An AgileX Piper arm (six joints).
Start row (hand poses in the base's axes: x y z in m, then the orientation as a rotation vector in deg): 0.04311 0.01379 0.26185 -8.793 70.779 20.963
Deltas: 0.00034 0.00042 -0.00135 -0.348 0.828 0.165; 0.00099 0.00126 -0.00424 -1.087 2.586 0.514; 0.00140 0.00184 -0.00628 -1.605 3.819 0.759; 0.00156 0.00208 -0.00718 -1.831 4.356 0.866; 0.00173 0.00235 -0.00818 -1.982 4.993 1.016; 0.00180 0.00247 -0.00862 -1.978 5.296 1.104; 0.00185 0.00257 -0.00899 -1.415 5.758 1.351; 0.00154 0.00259 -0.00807 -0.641 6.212 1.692; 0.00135 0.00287 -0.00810 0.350 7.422 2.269; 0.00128 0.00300 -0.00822 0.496 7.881 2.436; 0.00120 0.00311 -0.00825 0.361 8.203 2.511; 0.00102 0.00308 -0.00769 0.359 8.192 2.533; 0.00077 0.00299 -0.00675 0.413 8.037 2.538; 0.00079 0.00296 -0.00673 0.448 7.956 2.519
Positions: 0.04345 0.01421 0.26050 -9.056 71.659 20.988; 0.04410 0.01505 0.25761 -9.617 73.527 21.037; 0.04451 0.01563 0.25557 -10.011 74.836 21.070; 0.04467 0.01587 0.25467 -10.183 75.407 21.083; 0.04484 0.01614 0.25367 -10.302 76.060 21.192; 0.04491 0.01626 0.25323 -10.303 76.355 21.305; 0.04496 0.01636 0.25286 -9.892 76.691 21.923; 0.04465 0.01638 0.25378 -9.358 76.971 22.754; 0.04446 0.01666 0.25375 -8.652 77.940 24.014; 0.04439 0.01679 0.25363 -8.551 78.356 24.305; 0.04431 0.01690 0.25360 -8.660 78.698 24.324; 0.04413 0.01687 0.25416 -8.678 78.687 24.341; 0.04388 0.01678 0.25510 -8.661 78.522 24.361; 0.04390 0.01675 0.25512 -8.632 78.436 24.357
